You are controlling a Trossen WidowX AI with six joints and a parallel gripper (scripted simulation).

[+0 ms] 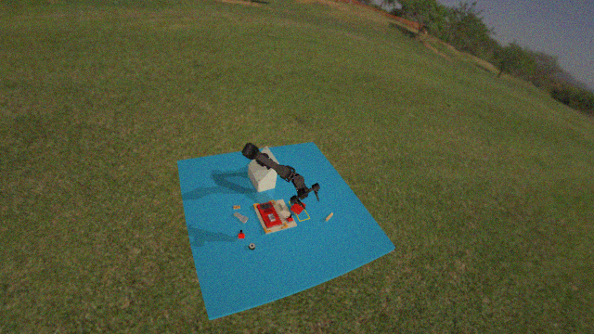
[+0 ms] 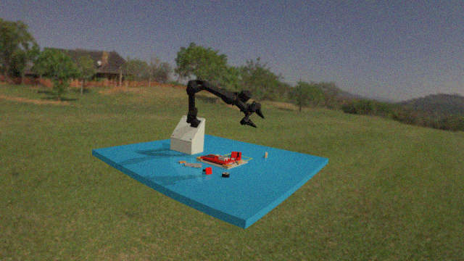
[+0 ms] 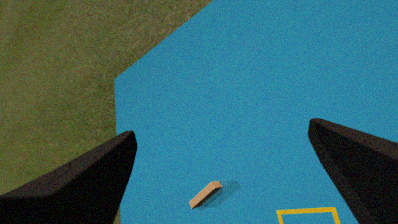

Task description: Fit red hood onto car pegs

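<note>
Now: gripper tip 250 mm above the red hood, 200 mm past it and 60 mm to the right of it. Round my gripper tip: grey piece: 350 mm to the right, 260 mm below, 240 mm behind; beige jig: 260 mm below, 180 mm behind, 140 mm to the right; dark wheel: 360 mm to the right, 260 mm below.
</note>
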